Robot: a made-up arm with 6 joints. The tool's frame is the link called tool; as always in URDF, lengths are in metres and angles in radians. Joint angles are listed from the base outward.
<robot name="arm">
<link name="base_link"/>
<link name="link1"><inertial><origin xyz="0.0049 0.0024 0.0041"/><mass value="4.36"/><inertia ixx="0.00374" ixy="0" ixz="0" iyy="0.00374" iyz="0" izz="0.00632"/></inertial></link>
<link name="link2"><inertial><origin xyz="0.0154 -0.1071 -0.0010"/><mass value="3.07"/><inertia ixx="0.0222" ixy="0.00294" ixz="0" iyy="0.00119" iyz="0" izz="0.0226"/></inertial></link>
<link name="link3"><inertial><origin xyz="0.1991 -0.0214 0.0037"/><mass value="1.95"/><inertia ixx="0.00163" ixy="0.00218" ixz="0" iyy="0.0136" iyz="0" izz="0.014"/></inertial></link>
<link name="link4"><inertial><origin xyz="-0.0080 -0.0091 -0.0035"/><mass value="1.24"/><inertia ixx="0.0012" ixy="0" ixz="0" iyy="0.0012" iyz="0" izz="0.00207"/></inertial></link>
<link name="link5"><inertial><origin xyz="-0.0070 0.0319 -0.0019"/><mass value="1.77"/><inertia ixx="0.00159" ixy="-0.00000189" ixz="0" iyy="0.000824" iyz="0" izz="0.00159"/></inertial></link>
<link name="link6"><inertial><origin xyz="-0.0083 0.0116 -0.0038"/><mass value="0.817"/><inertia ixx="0.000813" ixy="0" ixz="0" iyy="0.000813" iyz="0" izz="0.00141"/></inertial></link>
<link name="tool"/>
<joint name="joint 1" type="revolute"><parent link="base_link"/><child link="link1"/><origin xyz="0 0 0.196" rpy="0 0 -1.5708"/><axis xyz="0 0 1"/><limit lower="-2.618" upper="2.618"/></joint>
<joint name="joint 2" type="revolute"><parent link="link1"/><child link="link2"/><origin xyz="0 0 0" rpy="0 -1.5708 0"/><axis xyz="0 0 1"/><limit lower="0" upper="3.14"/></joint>
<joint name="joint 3" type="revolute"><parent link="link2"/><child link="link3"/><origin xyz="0.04 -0.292 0" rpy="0 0 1.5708"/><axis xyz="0 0 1"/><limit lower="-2.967" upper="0"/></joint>
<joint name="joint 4" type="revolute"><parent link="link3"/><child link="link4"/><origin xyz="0.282 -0.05 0" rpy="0.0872 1.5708 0"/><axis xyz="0 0 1"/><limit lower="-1.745" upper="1.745"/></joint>
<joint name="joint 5" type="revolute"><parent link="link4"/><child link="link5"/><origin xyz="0 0 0" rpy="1.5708 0 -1.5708"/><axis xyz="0 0 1"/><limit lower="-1.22" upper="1.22"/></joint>
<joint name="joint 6" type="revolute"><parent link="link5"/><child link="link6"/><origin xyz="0.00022 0.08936 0" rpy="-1.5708 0 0"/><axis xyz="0 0 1"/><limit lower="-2.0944" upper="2.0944"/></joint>
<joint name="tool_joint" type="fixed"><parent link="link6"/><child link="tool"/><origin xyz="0 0 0" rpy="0 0 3.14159"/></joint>
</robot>
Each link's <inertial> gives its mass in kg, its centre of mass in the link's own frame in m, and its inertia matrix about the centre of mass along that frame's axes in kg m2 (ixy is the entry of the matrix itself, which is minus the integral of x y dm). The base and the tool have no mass. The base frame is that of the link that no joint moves.
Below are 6 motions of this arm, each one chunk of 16 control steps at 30 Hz.
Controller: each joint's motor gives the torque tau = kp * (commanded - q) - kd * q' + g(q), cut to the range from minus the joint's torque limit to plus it. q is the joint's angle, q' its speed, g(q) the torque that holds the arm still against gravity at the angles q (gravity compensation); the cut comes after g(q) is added. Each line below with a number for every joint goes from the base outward.
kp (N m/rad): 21 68 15 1.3 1.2 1.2
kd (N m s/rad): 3.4 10 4.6 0.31 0.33 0.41
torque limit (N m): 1.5 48 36 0.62 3.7 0.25
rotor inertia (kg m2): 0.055 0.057 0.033 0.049 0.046 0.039
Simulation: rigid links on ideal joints. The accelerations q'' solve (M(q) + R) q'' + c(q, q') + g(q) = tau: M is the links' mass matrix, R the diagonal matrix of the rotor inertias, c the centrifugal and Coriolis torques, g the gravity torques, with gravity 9.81 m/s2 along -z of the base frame. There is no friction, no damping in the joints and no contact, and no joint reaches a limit. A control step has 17 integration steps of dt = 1/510 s. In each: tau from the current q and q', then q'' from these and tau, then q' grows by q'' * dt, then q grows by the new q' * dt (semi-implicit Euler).
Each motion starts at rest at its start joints. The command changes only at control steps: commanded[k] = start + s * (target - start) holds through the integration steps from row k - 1 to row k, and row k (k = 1, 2, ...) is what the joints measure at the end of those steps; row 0 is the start. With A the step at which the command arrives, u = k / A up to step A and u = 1 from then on. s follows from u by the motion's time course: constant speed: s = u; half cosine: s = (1 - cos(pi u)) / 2; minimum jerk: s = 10 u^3 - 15 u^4 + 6 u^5; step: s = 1 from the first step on.
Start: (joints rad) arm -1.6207 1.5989 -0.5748 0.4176 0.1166 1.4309
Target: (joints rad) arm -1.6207 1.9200 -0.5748 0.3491 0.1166 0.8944
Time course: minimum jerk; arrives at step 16
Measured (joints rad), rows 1 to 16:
1: -1.6207 1.5990 -0.5748 0.4176 0.1166 1.4309
2: -1.6207 1.5994 -0.5749 0.4176 0.1166 1.4307
3: -1.6207 1.6009 -0.5754 0.4176 0.1166 1.4301
4: -1.6207 1.6045 -0.5763 0.4175 0.1167 1.4285
5: -1.6206 1.6112 -0.5779 0.4173 0.1166 1.4253
6: -1.6206 1.6219 -0.5801 0.4169 0.1163 1.4197
7: -1.6205 1.6370 -0.5831 0.4163 0.1157 1.4111
8: -1.6204 1.6567 -0.5866 0.4154 0.1148 1.3989
9: -1.6204 1.6804 -0.5903 0.4140 0.1133 1.3827
10: -1.6203 1.7075 -0.5941 0.4122 0.1113 1.3625
11: -1.6203 1.7367 -0.5974 0.4098 0.1088 1.3384
12: -1.6203 1.7667 -0.6000 0.4069 0.1058 1.3110
13: -1.6203 1.7959 -0.6015 0.4034 0.1026 1.2811
14: -1.6203 1.8230 -0.6017 0.3995 0.0994 1.2494
15: -1.6204 1.8467 -0.6005 0.3950 0.0965 1.2171
16: -1.6206 1.8665 -0.5980 0.3903 0.0941 1.1851

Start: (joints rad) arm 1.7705 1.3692 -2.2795 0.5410 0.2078 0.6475
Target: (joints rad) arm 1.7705 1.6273 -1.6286 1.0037 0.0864 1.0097
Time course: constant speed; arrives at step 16
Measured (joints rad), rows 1 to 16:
1: 1.7705 1.3693 -2.2791 0.5415 0.2073 0.6479
2: 1.7706 1.3700 -2.2776 0.5431 0.2056 0.6491
3: 1.7707 1.3715 -2.2748 0.5465 0.2023 0.6515
4: 1.7709 1.3741 -2.2703 0.5521 0.1971 0.6554
5: 1.7710 1.3781 -2.2639 0.5601 0.1900 0.6609
6: 1.7712 1.3835 -2.2552 0.5707 0.1810 0.6680
7: 1.7714 1.3905 -2.2441 0.5839 0.1703 0.6766
8: 1.7715 1.3990 -2.2305 0.5997 0.1582 0.6868
9: 1.7717 1.4092 -2.2144 0.6179 0.1449 0.6985
10: 1.7718 1.4210 -2.1956 0.6384 0.1307 0.7115
11: 1.7719 1.4343 -2.1743 0.6610 0.1161 0.7259
12: 1.7720 1.4490 -2.1503 0.6855 0.1013 0.7413
13: 1.7720 1.4650 -2.1239 0.7115 0.0865 0.7578
14: 1.7720 1.4823 -2.0952 0.7389 0.0722 0.7753
15: 1.7720 1.5006 -2.0642 0.7674 0.0585 0.7935
16: 1.7719 1.5199 -2.0310 0.7968 0.0457 0.8125

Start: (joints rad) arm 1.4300 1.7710 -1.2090 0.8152 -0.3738 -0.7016
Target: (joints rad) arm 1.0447 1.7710 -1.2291 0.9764 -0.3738 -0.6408
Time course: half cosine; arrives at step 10
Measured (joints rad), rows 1 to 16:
1: 1.4299 1.7710 -1.2090 0.8152 -0.3737 -0.7016
2: 1.4291 1.7710 -1.2091 0.8153 -0.3732 -0.7014
3: 1.4268 1.7711 -1.2093 0.8157 -0.3718 -0.7010
4: 1.4226 1.7711 -1.2098 0.8167 -0.3694 -0.7001
5: 1.4164 1.7712 -1.2104 0.8186 -0.3662 -0.6987
6: 1.4081 1.7714 -1.2113 0.8220 -0.3624 -0.6967
7: 1.3978 1.7716 -1.2125 0.8271 -0.3582 -0.6941
8: 1.3856 1.7718 -1.2138 0.8339 -0.3538 -0.6909
9: 1.3714 1.7720 -1.2154 0.8424 -0.3493 -0.6873
10: 1.3551 1.7721 -1.2170 0.8521 -0.3448 -0.6833
11: 1.3370 1.7723 -1.2186 0.8628 -0.3405 -0.6792
12: 1.3168 1.7725 -1.2203 0.8739 -0.3364 -0.6751
13: 1.2947 1.7727 -1.2219 0.8852 -0.3325 -0.6710
14: 1.2706 1.7729 -1.2236 0.8963 -0.3290 -0.6672
15: 1.2446 1.7731 -1.2252 0.9070 -0.3257 -0.6636
16: 1.2168 1.7734 -1.2268 0.9172 -0.3230 -0.6602

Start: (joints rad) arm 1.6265 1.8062 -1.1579 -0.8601 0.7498 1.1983
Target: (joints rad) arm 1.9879 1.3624 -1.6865 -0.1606 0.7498 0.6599
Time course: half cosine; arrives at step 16
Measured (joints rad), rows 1 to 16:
1: 1.6266 1.8060 -1.1579 -0.8600 0.7498 1.1982
2: 1.6268 1.8051 -1.1577 -0.8594 0.7496 1.1978
3: 1.6277 1.8025 -1.1575 -0.8577 0.7494 1.1965
4: 1.6296 1.7974 -1.1576 -0.8539 0.7492 1.1938
5: 1.6331 1.7889 -1.1585 -0.8472 0.7491 1.1892
6: 1.6385 1.7764 -1.1608 -0.8367 0.7494 1.1820
7: 1.6461 1.7595 -1.1655 -0.8215 0.7501 1.1719
8: 1.6559 1.7382 -1.1733 -0.8010 0.7513 1.1584
9: 1.6680 1.7127 -1.1850 -0.7750 0.7528 1.1416
10: 1.6825 1.6835 -1.2012 -0.7435 0.7547 1.1214
11: 1.6996 1.6516 -1.2222 -0.7071 0.7568 1.0979
12: 1.7194 1.6178 -1.2482 -0.6664 0.7588 1.0716
13: 1.7423 1.5831 -1.2787 -0.6226 0.7604 1.0429
14: 1.7685 1.5488 -1.3134 -0.5769 0.7612 1.0125
15: 1.7984 1.5158 -1.3512 -0.5306 0.7607 0.9812
16: 1.8311 1.4850 -1.3912 -0.4845 0.7584 0.9500

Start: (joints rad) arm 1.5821 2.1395 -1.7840 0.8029 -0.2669 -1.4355
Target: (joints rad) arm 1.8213 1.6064 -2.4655 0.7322 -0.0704 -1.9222
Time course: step
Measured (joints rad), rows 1 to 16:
1: 1.5825 2.1335 -1.7874 0.8041 -0.2580 -1.4364
2: 1.5836 2.1148 -1.7945 0.8071 -0.2350 -1.4392
3: 1.5856 2.0827 -1.8030 0.8111 -0.2018 -1.4437
4: 1.5888 2.0383 -1.8144 0.8155 -0.1617 -1.4501
5: 1.5934 1.9886 -1.8363 0.8195 -0.1187 -1.4583
6: 1.5997 1.9381 -1.8708 0.8222 -0.0770 -1.4689
7: 1.6083 1.8888 -1.9159 0.8232 -0.0402 -1.4822
8: 1.6195 1.8417 -1.9686 0.8222 -0.0107 -1.4988
9: 1.6342 1.7973 -2.0258 0.8193 0.0102 -1.5191
10: 1.6532 1.7557 -2.0850 0.8148 0.0218 -1.5434
11: 1.6772 1.7172 -2.1439 0.8087 0.0247 -1.5718
12: 1.7058 1.6819 -2.2012 0.8014 0.0205 -1.6025
13: 1.7381 1.6499 -2.2557 0.7930 0.0113 -1.6342
14: 1.7728 1.6212 -2.3066 0.7839 -0.0013 -1.6658
15: 1.8095 1.5961 -2.3536 0.7742 -0.0161 -1.6966
16: 1.8477 1.5744 -2.3964 0.7643 -0.0325 -1.7259

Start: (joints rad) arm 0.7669 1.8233 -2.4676 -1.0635 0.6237 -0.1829
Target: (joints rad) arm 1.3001 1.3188 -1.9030 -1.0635 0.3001 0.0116
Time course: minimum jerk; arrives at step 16
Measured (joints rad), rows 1 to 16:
1: 0.7669 1.8232 -2.4674 -1.0635 0.6237 -0.1829
2: 0.7671 1.8225 -2.4661 -1.0636 0.6236 -0.1828
3: 0.7679 1.8201 -2.4621 -1.0637 0.6233 -0.1826
4: 0.7700 1.8149 -2.4536 -1.0639 0.6228 -0.1819
5: 0.7742 1.8056 -2.4392 -1.0643 0.6220 -0.1806
6: 0.7812 1.7914 -2.4180 -1.0645 0.6206 -0.1783
7: 0.7912 1.7715 -2.3900 -1.0643 0.6180 -0.1748
8: 0.8043 1.7458 -2.3558 -1.0635 0.6138 -0.1699
9: 0.8209 1.7147 -2.3167 -1.0620 0.6076 -0.1634
10: 0.8415 1.6787 -2.2746 -1.0598 0.5992 -0.1555
11: 0.8668 1.6391 -2.2317 -1.0571 0.5888 -0.1461
12: 0.8976 1.5973 -2.1904 -1.0543 0.5766 -0.1356
13: 0.9349 1.5549 -2.1526 -1.0517 0.5629 -0.1241
14: 0.9800 1.5138 -2.1202 -1.0498 0.5484 -0.1122
15: 1.0334 1.4754 -2.0942 -1.0489 0.5330 -0.1001
16: 1.0914 1.4411 -2.0744 -1.0483 0.5153 -0.0884

